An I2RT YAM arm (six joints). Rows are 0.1 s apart.
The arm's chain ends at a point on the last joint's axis. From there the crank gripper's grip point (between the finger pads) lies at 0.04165 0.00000 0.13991 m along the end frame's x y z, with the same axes.
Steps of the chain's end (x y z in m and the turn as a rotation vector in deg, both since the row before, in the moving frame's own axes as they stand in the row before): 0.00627 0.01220 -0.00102 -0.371 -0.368 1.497; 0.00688 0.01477 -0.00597 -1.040 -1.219 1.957; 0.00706 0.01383 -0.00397 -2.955 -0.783 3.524; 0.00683 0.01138 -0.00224 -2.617 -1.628 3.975; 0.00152 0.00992 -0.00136 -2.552 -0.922 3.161; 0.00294 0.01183 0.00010 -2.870 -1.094 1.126; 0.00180 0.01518 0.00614 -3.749 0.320 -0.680; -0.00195 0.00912 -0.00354 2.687 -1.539 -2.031; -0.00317 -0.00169 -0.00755 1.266 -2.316 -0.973; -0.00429 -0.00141 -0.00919 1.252 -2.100 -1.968
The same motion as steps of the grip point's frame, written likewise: 0.00534 0.01418 -0.00076 -0.371 -0.368 1.497; 0.00383 0.01869 -0.00515 -1.040 -1.219 1.957; 0.00485 0.02355 -0.00367 -2.955 -0.783 3.524; 0.00252 0.02054 -0.00133 -2.617 -1.628 3.975; -0.00097 0.01839 -0.00090 -2.552 -0.922 3.161; 0.00019 0.01965 0.00067 -2.870 -1.094 1.126; 0.00263 0.02382 0.00562 -3.749 0.320 -0.680; -0.00586 0.00113 -0.00266 2.687 -1.539 -2.031; -0.00889 -0.00546 -0.00602 1.266 -2.316 -0.973; -0.00952 -0.00582 -0.00781 1.252 -2.100 -1.968
